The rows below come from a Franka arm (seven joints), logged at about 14 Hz.
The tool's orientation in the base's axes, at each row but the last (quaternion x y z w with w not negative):
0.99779 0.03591 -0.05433 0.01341
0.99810 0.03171 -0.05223 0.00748
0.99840 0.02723 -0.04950 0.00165
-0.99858 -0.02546 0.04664 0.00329
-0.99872 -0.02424 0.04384 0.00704
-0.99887 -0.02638 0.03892 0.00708
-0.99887 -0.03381 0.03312 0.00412
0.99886 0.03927 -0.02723 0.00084
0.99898 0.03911 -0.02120 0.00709
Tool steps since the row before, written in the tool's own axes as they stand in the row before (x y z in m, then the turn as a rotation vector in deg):
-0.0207 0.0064 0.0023 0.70 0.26 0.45
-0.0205 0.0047 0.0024 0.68 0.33 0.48
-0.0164 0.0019 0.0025 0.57 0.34 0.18
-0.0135 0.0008 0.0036 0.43 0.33 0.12
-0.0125 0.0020 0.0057 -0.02 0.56 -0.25
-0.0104 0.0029 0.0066 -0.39 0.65 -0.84
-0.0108 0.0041 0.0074 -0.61 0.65 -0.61
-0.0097 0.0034 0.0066 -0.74 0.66 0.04
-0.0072 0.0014 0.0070 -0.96 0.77 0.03
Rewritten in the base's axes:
-0.0203 -0.0079 0.0001 0.66 -0.22 -0.52
-0.0203 -0.0060 -0.0002 0.65 -0.30 -0.54
-0.0164 -0.0028 -0.0009 0.57 -0.31 -0.24
-0.0137 -0.0015 -0.0023 0.43 -0.31 -0.16
-0.0128 -0.0025 -0.0046 0.03 -0.56 0.24
-0.0107 -0.0034 -0.0058 -0.29 -0.68 0.86
-0.0110 -0.0048 -0.0067 -0.52 -0.69 0.64
-0.0097 -0.0042 -0.0061 -0.69 -0.72 0.00
-0.0074 -0.0021 -0.0067 -0.90 -0.84 0.02

